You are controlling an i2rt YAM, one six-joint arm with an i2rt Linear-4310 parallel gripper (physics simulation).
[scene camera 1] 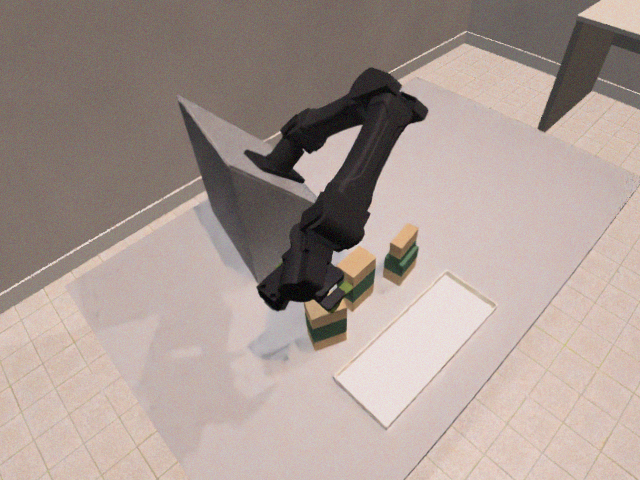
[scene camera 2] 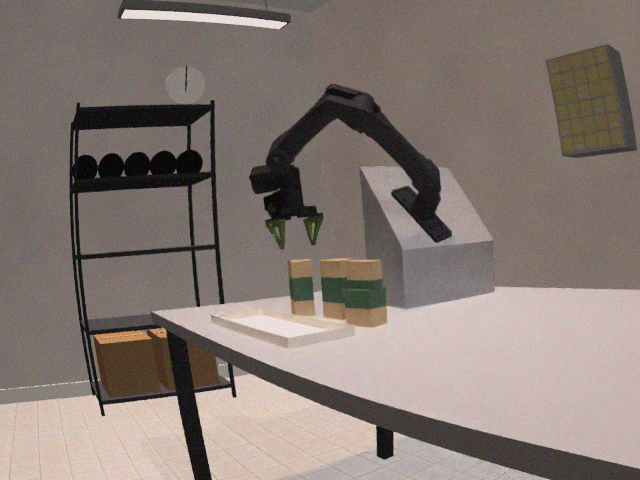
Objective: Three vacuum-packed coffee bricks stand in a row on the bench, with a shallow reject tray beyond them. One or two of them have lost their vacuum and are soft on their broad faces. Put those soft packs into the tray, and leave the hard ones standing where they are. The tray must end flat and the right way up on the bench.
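Places are measured from the arm's base along level axes (x ahead, y left, z up), in millimetres.
Pixels of known places: gripper, between the fingertips: [scene camera 1: 315,296] [scene camera 2: 298,247]; arm's base, origin of its link: [scene camera 1: 275,169] [scene camera 2: 421,214].
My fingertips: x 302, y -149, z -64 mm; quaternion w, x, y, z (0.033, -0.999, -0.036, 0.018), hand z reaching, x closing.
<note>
For each thing: its middle in the pictures, then the offset to it from my fingertips.
- near-left pack, middle of its body: [scene camera 1: 326,321] [scene camera 2: 301,287] dx +9, dy +15, dz -103 mm
- middle pack, middle of its body: [scene camera 1: 355,279] [scene camera 2: 339,288] dx -23, dy +141, dz -103 mm
- far-end pack, middle of its body: [scene camera 2: 365,293] [scene camera 1: 401,254] dx +3, dy +276, dz -103 mm
- white shallow tray, middle of its body: [scene camera 2: 273,325] [scene camera 1: 420,341] dx +168, dy +153, dz -162 mm
Three tan coffee bricks with green bands stand upright in a row. The near-left pack [scene camera 1: 326,327] [scene camera 2: 301,288] is partly hidden under the gripper in camera 1. The middle pack [scene camera 1: 361,279] [scene camera 2: 332,289] stands beside it. The far-end pack [scene camera 1: 401,259] [scene camera 2: 364,298] has a green band that sticks out on one side. Softness cannot be told by sight. My gripper [scene camera 1: 309,295] [scene camera 2: 297,245] is open and empty, fingers pointing down, above the near-left pack; its tips are higher than the pack's top. The white shallow tray [scene camera 1: 413,353] [scene camera 2: 320,336] lies flat, right way up and empty.
A grey wedge-shaped block [scene camera 1: 268,217] [scene camera 2: 447,273] stands behind the row, with the arm's base on its sloping face. The tray lies between the packs and the bench's edge. A black shelf rack [scene camera 2: 215,206] stands beyond the bench.
</note>
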